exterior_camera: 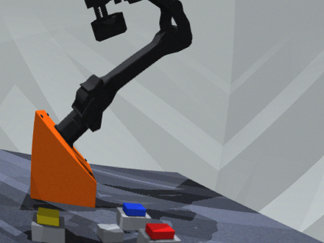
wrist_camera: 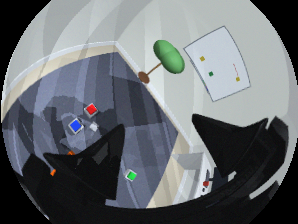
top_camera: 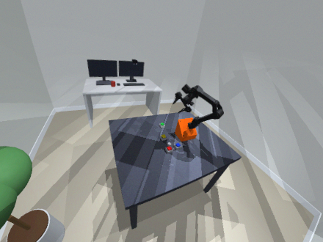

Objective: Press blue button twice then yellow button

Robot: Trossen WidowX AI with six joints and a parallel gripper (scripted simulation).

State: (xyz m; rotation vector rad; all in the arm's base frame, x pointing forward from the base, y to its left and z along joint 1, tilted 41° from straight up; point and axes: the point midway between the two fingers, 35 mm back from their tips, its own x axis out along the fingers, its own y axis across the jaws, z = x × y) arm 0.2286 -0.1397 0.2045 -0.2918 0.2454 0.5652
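Right now my gripper tip is 5 cm past the blue button, 10 cm to the right of it and 32 cm above it. Also, from my gripper tip: grey block: 2 cm ahead, 5 cm to the left, 34 cm below; yellow button: 3 cm ahead, 4 cm to the right, 32 cm below; red button: 5 cm ahead, 12 cm to the left, 32 cm below.
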